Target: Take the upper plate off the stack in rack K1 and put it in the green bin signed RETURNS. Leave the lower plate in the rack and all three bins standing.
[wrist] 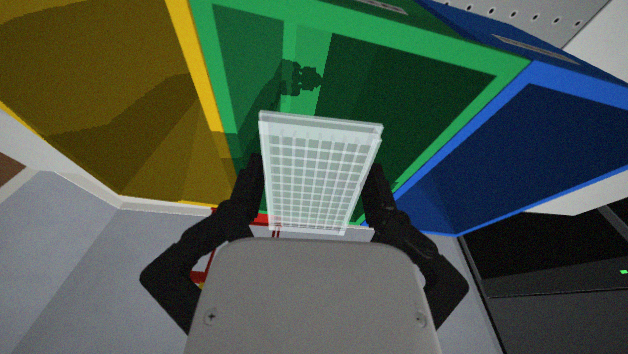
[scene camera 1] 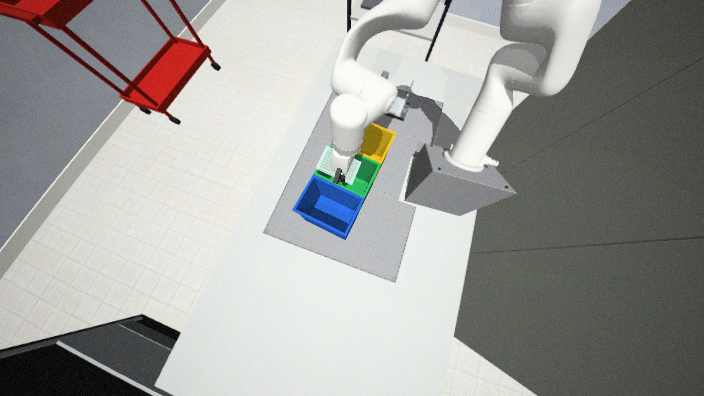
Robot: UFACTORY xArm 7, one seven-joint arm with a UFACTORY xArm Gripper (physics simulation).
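Where they show: gripper, fingertip midpoint: (wrist: 315, 170); arm's base at its link origin: (scene camera 1: 462, 161).
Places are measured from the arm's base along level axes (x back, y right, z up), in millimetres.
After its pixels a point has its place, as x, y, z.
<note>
The upper plate (scene camera 1: 326, 161) @(-417, -131, -10) (wrist: 315, 175) @(-355, -126, -21) is a clear, gridded plate. My gripper (scene camera 1: 340, 176) @(-355, -125, -27) (wrist: 315, 170) @(-355, -125, -27) is shut on its two sides and holds it over the green bin (scene camera 1: 370, 176) @(-270, -83, -130) (wrist: 400, 100) @(-320, -192, -79), which stands between the other two bins. In the wrist view the green bin's inside shows past the plate's far edge. The bin's sign is not readable. The rack K1 (scene camera 1: 396, 117) @(-237, 262, -191) is partly hidden by the arm in the scene view, and a pale, clear plate (scene camera 1: 399, 105) @(-240, 310, -166) shows in it.
The yellow bin (scene camera 1: 389, 141) @(-241, 45, -68) (wrist: 197, 75) @(-281, -69, -18) and the blue bin (scene camera 1: 328, 206) @(-393, -228, -196) (wrist: 500, 145) @(-364, -318, -83) stand upright against either side of the green bin, on a grey perforated board (scene camera 1: 372, 250) @(-182, -337, -198). The arm's grey base block (scene camera 1: 457, 187) @(-12, -105, 23) stands on the right. A red cart (scene camera 1: 170, 72) stands beyond the table.
</note>
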